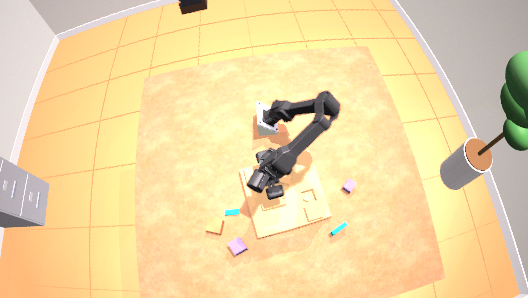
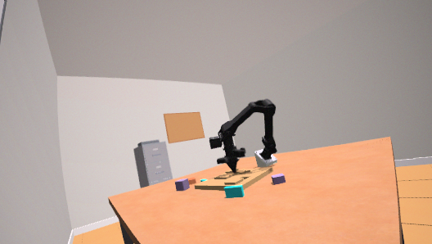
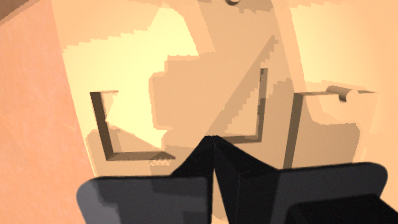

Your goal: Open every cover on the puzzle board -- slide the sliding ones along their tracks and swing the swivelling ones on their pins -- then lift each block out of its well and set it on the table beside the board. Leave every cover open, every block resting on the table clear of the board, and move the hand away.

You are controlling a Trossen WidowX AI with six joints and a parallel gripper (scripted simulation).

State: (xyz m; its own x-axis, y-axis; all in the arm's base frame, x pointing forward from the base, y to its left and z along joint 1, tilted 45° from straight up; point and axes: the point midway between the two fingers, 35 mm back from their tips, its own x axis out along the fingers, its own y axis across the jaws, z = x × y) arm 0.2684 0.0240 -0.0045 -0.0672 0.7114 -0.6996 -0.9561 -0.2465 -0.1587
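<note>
My gripper tip is now 150 mm to the left of the cyan block, 120 mm short of it and 20 mm above it. The rest, counted from my gripper tip: orange block: 210 mm to the right, 190 mm ahead, 10 mm below.
</note>
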